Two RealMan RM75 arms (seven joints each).
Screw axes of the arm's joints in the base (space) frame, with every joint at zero. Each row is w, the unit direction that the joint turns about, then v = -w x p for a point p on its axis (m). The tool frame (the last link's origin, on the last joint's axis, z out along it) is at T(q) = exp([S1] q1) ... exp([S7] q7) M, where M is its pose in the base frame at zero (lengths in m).
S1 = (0, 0, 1, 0.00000, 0.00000, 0.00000)
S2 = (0, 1, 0, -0.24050, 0.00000, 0.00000)
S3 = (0, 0, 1, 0.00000, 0.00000, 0.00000)
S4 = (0, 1, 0, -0.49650, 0.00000, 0.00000)
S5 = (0, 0, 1, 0.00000, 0.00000, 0.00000)
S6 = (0, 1, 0, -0.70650, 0.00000, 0.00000)
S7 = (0, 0, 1, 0.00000, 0.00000, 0.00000)
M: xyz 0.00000 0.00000 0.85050 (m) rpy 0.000 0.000 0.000 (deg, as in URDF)
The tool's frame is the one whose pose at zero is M.
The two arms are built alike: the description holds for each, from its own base.
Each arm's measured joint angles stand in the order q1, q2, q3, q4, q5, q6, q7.
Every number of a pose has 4 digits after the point. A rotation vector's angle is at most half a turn.
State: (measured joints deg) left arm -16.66 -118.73 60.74 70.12 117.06 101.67 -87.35; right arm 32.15 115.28 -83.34 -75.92 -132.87 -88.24 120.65
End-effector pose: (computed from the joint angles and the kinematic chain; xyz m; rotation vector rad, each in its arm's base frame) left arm -0.2457 0.2726 0.0264 -3.0491 -0.2825 -0.2731; right arm 0.1746 0.3403 -0.0071 -2.9524 0.3565 -0.3849
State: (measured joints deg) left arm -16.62 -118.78 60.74 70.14 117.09 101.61 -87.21; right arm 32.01 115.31 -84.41 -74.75 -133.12 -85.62 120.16
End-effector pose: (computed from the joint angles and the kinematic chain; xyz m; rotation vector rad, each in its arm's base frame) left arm -0.2457 0.2725 0.0261 -3.0483 -0.2798 -0.2730; right arm 0.1779 0.3432 -0.0121 -2.9345 0.3445 -0.3846
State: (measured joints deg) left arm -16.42 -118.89 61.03 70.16 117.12 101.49 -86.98; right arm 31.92 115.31 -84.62 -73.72 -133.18 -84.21 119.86
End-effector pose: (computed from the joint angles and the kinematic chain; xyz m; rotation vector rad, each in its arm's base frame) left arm -0.2460 0.2716 0.0247 -3.0510 -0.2761 -0.2717; right arm 0.1814 0.3451 -0.0142 -2.9234 0.3512 -0.3813
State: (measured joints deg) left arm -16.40 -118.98 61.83 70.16 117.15 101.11 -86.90; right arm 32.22 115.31 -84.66 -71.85 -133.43 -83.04 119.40
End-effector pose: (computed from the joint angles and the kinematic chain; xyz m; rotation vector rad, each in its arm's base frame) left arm -0.2450 0.2714 0.0219 -3.0582 -0.2673 -0.2656; right arm 0.1866 0.3474 -0.0170 -2.9175 0.3652 -0.3895
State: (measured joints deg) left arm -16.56 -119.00 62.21 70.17 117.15 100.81 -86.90; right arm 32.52 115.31 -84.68 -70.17 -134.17 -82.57 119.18
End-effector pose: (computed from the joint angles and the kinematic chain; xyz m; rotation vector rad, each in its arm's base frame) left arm -0.2438 0.2724 0.0207 -3.0600 -0.2594 -0.2620; right arm 0.1927 0.3482 -0.0191 -2.9145 0.3834 -0.4151
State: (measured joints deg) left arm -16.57 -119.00 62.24 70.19 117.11 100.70 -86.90; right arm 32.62 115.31 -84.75 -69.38 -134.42 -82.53 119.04
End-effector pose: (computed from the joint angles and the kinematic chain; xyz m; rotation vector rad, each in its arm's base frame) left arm -0.2436 0.2727 0.0207 -3.0584 -0.2582 -0.2621; right arm 0.1957 0.3478 -0.0204 -2.9172 0.3926 -0.4282
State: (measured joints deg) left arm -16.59 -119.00 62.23 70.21 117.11 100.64 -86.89; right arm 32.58 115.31 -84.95 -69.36 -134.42 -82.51 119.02
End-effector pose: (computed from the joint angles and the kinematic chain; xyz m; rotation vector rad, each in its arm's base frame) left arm -0.2435 0.2730 0.0208 -3.0571 -0.2571 -0.2618; right arm 0.1960 0.3473 -0.0210 -2.9192 0.3907 -0.4314
